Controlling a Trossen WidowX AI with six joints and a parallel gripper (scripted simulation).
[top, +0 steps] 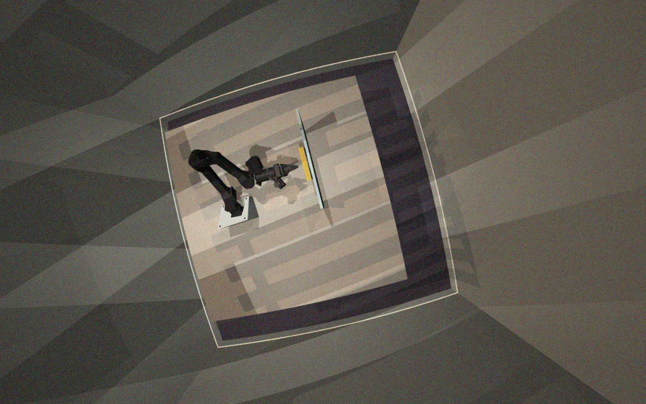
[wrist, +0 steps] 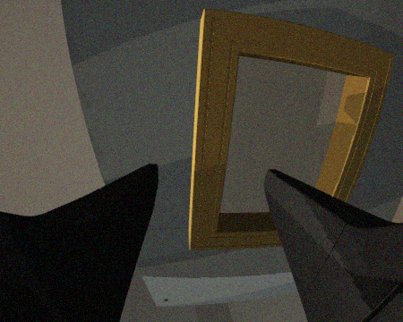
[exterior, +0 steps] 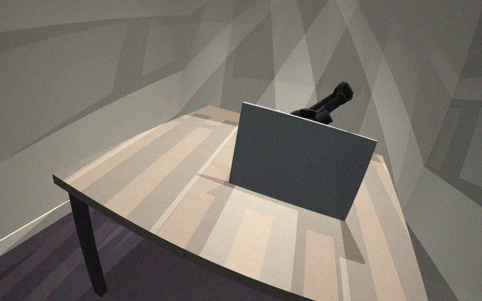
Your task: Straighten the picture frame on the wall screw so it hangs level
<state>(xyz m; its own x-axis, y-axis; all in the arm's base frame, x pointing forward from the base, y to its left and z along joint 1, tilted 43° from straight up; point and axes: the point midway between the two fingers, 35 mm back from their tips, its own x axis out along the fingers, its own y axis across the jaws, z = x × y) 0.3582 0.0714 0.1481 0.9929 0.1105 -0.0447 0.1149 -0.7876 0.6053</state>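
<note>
Now: the yellow picture frame 5 cm below my gripper tip, 5 cm ahead of it and 1 cm to the left of it. Also, from my gripper tip: grey-blue wall panel 7 cm below, 6 cm ahead, 1 cm to the left.
</note>
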